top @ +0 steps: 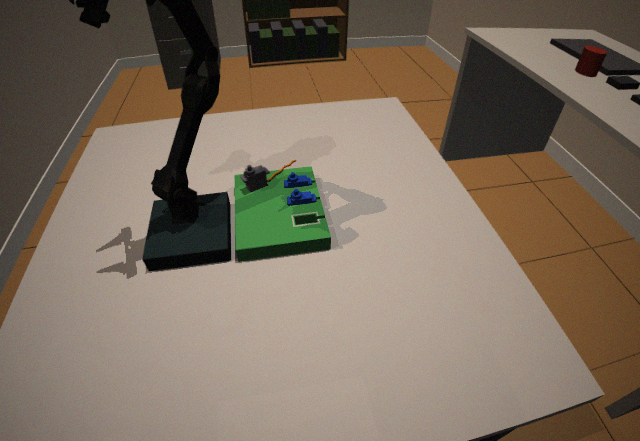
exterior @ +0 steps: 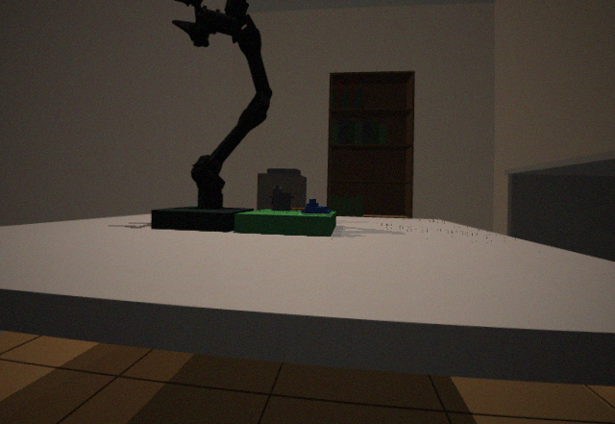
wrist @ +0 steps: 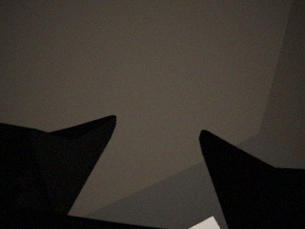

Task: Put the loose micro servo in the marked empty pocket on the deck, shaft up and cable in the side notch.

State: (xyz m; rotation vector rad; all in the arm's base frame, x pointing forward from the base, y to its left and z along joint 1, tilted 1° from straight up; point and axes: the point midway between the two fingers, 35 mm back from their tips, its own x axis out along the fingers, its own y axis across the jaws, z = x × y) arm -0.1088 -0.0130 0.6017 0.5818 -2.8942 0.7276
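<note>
Right now my gripper tip is 35 cm short of the green deck, 5 cm to the right of it and 64 cm above it.
</note>
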